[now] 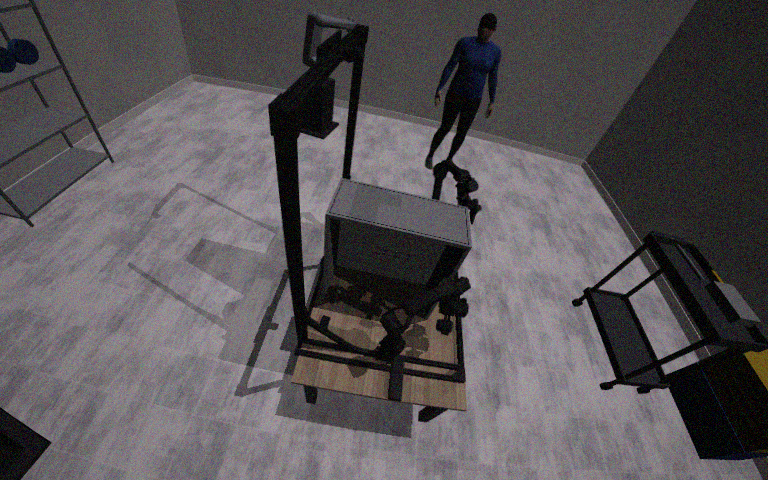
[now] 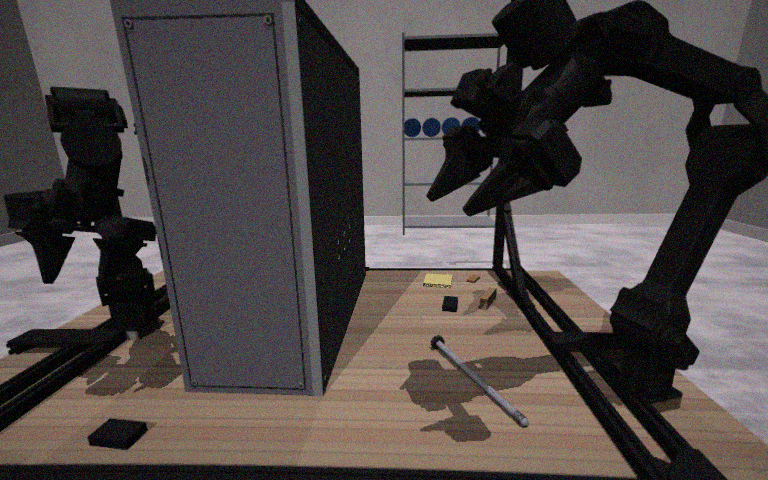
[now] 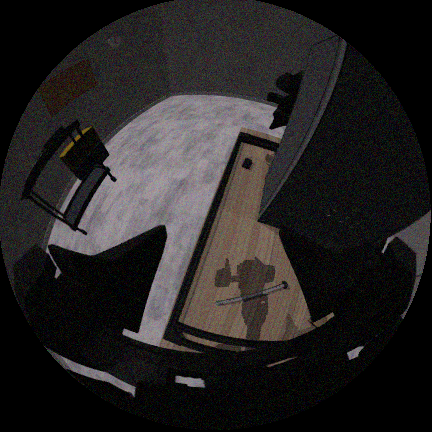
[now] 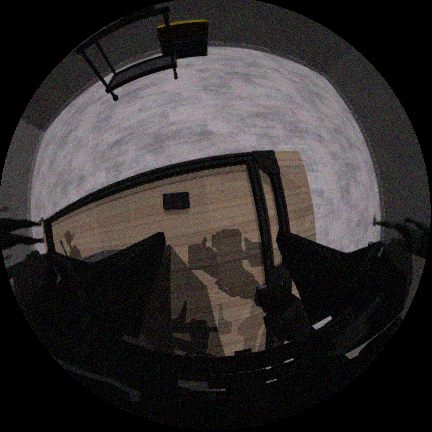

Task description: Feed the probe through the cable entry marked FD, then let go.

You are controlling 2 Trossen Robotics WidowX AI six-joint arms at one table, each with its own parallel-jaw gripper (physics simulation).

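Frame: origin at the left arm's base, x ahead, y left, z up, level; millimetres.
Seen in the pictures: left gripper, between the fingertips: [image 2: 445, 205] [image 3: 224, 230]; right gripper, between the fingertips: [image 2: 75, 286] [image 3: 271, 124] [image 4: 222, 237]; left arm's base, origin of its link: [image 2: 644, 386] [image 4: 48, 257]; right arm's base, origin of its link: [image 1: 386, 354] [image 2: 133, 323] [image 4: 270, 294].
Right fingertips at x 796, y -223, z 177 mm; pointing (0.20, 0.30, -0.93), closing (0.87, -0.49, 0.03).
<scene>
Offsets run from my right fingertips to a thing's top centre.
The probe @(dx -568, dy +117, dz -172 mm) [image 2: 481, 383] [image 3: 270, 289], a thin grey rod with a dark knob at one end, lies flat on the table. The tall grey cabinet @(dx -310, dy -209, dz +368 mm) [image 1: 396, 209] [image 2: 226, 198] [image 3: 375, 125] stands beside it. Its dark face shows tiny pale marks; no FD label is legible. My left gripper [image 2: 449, 205] [image 3: 224, 230] is open and empty, high above the table on the probe's side of the cabinet, its fingers pointing down and towards the cabinet. My right gripper [image 2: 78, 285] [image 4: 222, 237] is open and empty on the cabinet's other side, above the table.
A black block @(dx -47, dy +80, dz -182 mm) [image 2: 117, 433] [image 3: 247, 163] [image 4: 176, 200] lies near the cabinet's end. Beyond the probe lie a yellow block @(dx -689, dy -301, dz -185 mm) [image 2: 437, 279], a small orange piece @(dx -790, dy -286, dz -189 mm) [image 2: 472, 278], another black block @(dx -653, dy -150, dz -182 mm) [image 2: 450, 303] and a brown block @(dx -749, dy -139, dz -169 mm) [image 2: 487, 298]. A black gantry post [image 1: 287, 186] rises at the table's side.
</scene>
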